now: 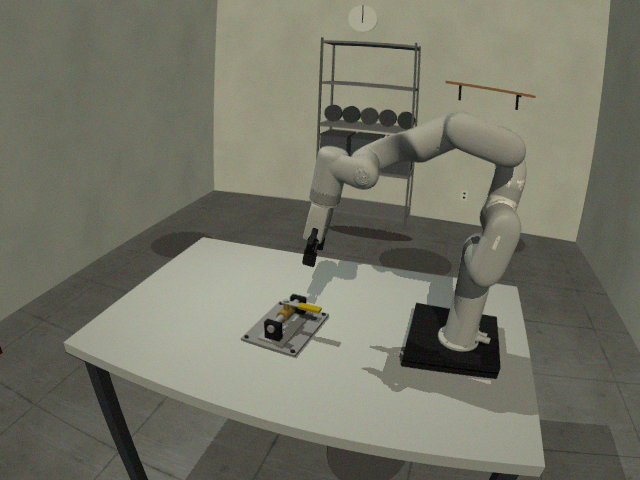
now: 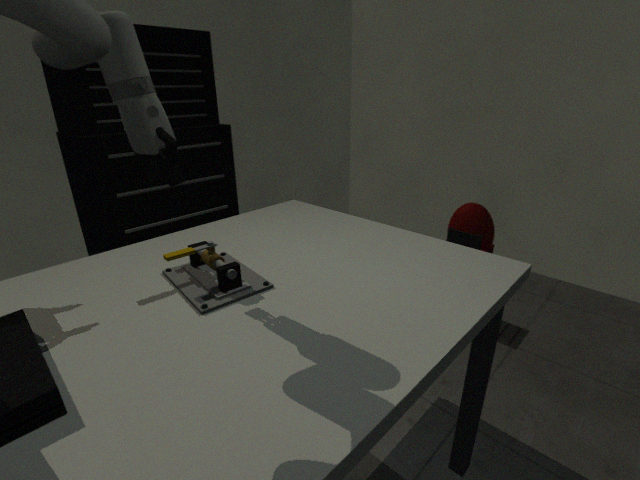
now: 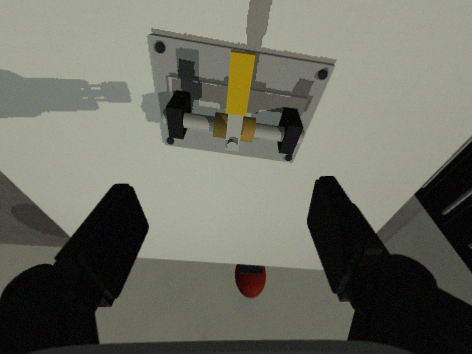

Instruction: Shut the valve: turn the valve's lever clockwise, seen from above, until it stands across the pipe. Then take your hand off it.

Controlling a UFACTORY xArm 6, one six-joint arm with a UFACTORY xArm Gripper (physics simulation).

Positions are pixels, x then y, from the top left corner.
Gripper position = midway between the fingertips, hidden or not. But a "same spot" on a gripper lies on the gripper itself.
gripper: image 1; image 2 165,182; image 3
same spot on grey base plate: (image 3: 173,56) = (image 1: 319,316)
same spot on gripper: (image 3: 394,296) = (image 1: 317,247)
